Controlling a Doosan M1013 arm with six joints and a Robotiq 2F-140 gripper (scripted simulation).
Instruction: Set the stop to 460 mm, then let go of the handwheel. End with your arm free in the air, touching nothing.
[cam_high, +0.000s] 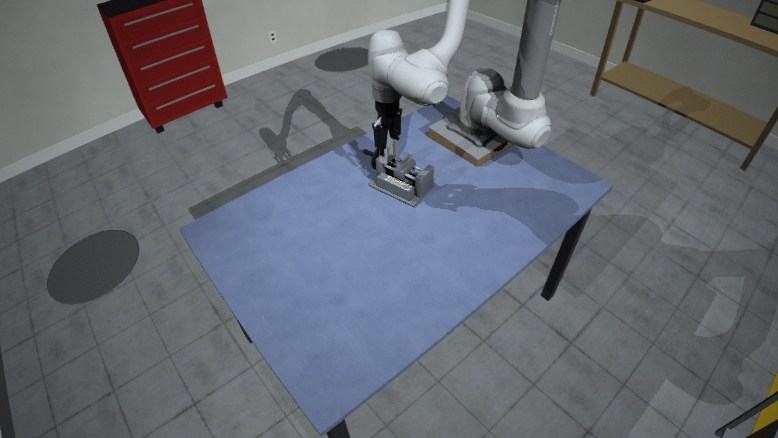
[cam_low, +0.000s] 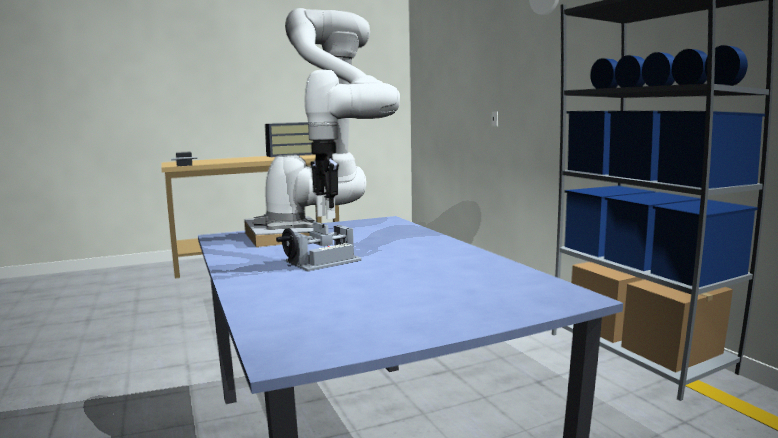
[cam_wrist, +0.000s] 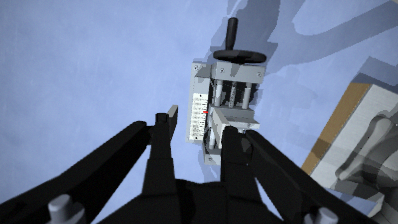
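Now: the black handwheel 30 mm behind my hand, 120 mm to the right of it and 90 mm below it. From my hand the other things lie so: grey stop block: 60 mm behind, 10 mm to the left, 100 mm below.
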